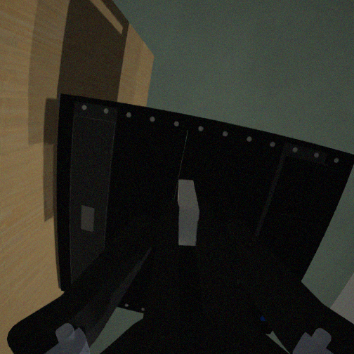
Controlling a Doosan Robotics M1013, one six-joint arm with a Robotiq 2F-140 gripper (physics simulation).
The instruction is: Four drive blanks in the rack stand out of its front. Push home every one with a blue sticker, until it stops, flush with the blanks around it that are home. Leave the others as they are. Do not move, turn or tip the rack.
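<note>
The rack [210, 131] shows as a very dark, tilted face with a row of pale screw heads along its upper edge. At its left is a slightly lighter panel [92, 165] with a small grey patch [87, 218]. A small blue sticker [263, 318] shows low on the right, beside the dark finger linkage; the blank that bears it is too dark to make out. My gripper [184, 192] is shut and empty, in front of the rack's face, with light grey pads at its tips. Whether the tips touch the face cannot be told. The gripper and deep shadow hide much of the lower face, and which blanks stand out cannot be told.
A wooden table top [25, 200] runs along the left, with dark shadows across it beside the rack. A grey-green surface [240, 60] lies beyond the rack's upper edge and to its right. A paler grey area [345, 302] shows at the lower right edge.
</note>
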